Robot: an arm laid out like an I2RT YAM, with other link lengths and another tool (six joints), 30 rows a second.
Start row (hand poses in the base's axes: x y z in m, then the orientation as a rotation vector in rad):
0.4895, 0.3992, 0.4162, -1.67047, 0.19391, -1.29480
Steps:
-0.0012, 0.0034, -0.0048, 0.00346, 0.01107, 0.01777
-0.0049, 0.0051, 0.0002, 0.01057, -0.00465, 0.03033
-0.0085, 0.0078, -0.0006, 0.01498, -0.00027, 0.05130
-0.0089, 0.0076, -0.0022, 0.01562, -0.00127, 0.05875
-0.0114, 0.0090, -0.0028, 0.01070, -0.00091, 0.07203
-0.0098, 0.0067, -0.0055, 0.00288, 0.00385, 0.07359
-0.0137, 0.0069, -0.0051, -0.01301, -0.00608, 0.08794
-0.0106, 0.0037, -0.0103, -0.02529, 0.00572, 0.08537
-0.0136, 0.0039, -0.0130, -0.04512, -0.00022, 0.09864
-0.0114, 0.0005, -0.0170, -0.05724, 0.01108, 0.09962
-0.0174, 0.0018, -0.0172, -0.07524, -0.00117, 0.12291
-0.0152, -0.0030, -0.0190, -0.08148, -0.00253, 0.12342
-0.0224, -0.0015, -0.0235, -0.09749, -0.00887, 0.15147
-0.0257, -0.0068, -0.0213, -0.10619, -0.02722, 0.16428
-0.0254, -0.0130, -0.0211, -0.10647, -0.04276, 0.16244
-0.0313, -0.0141, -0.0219, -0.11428, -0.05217, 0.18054
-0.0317, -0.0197, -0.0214, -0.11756, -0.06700, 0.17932
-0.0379, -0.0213, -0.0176, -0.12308, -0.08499, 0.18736
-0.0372, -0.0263, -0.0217, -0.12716, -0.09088, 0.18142
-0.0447, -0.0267, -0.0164, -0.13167, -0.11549, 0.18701
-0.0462, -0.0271, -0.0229, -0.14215, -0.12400, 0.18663
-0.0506, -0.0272, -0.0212, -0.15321, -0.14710, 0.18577
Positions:
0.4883, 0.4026, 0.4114, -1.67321, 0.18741, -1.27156
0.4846, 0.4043, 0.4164, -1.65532, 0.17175, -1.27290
0.4810, 0.4070, 0.4156, -1.65228, 0.15923, -1.25245
0.4806, 0.4068, 0.4140, -1.65024, 0.15272, -1.24752
0.4781, 0.4082, 0.4134, -1.65306, 0.13865, -1.23871
0.4797, 0.4059, 0.4107, -1.66260, 0.13528, -1.23590
0.4758, 0.4061, 0.4111, -1.66744, 0.10739, -1.23757
0.4789, 0.4029, 0.4059, -1.68592, 0.10882, -1.23337
0.4759, 0.4031, 0.4032, -1.69669, 0.08159, -1.23354
0.4781, 0.3997, 0.3992, -1.71422, 0.07976, -1.22688
0.4721, 0.4010, 0.3990, -1.71760, 0.04137, -1.22384
0.4743, 0.3962, 0.3972, -1.72175, 0.03613, -1.22618
0.4671, 0.3977, 0.3927, -1.72641, -0.00150, -1.21390
0.4638, 0.3924, 0.3949, -1.71901, -0.02870, -1.22101
0.4641, 0.3862, 0.3951, -1.70887, -0.03654, -1.23496
0.4582, 0.3851, 0.3943, -1.70584, -0.06225, -1.23039
0.4578, 0.3795, 0.3948, -1.69840, -0.07215, -1.24395
0.4516, 0.3779, 0.3986, -1.68899, -0.09306, -1.25328
0.4523, 0.3729, 0.3945, -1.68908, -0.09434, -1.26360
0.4448, 0.3725, 0.3998, -1.67439, -0.11650, -1.27963
0.4433, 0.3721, 0.3933, -1.67673, -0.12821, -1.28922
0.4389, 0.3720, 0.3950, -1.66905, -0.14861, -1.31064

